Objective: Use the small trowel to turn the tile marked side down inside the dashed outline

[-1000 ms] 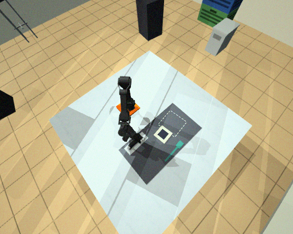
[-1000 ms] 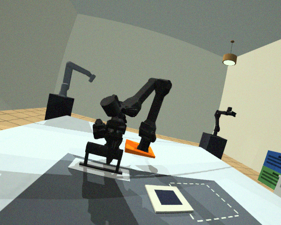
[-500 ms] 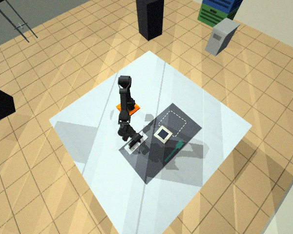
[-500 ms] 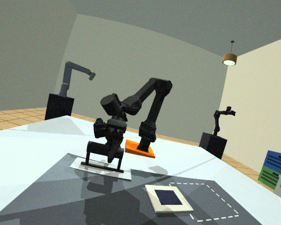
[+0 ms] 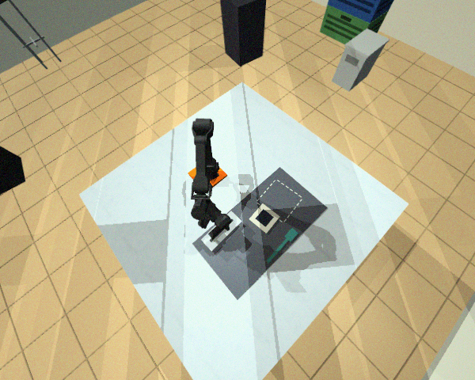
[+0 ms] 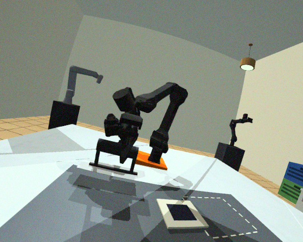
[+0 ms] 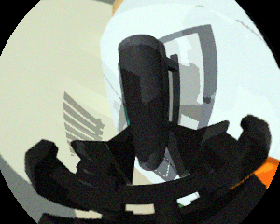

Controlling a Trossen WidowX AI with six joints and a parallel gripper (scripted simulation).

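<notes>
The dark mat lies 160 mm to the left of my gripper tip, 120 mm below it and 60 mm ahead of it. Also, from my gripper tip: tile (190 mm to the left, 90 mm below, 40 mm ahead); then teal trowel (200 mm to the left, 190 mm ahead, 90 mm below).
</notes>
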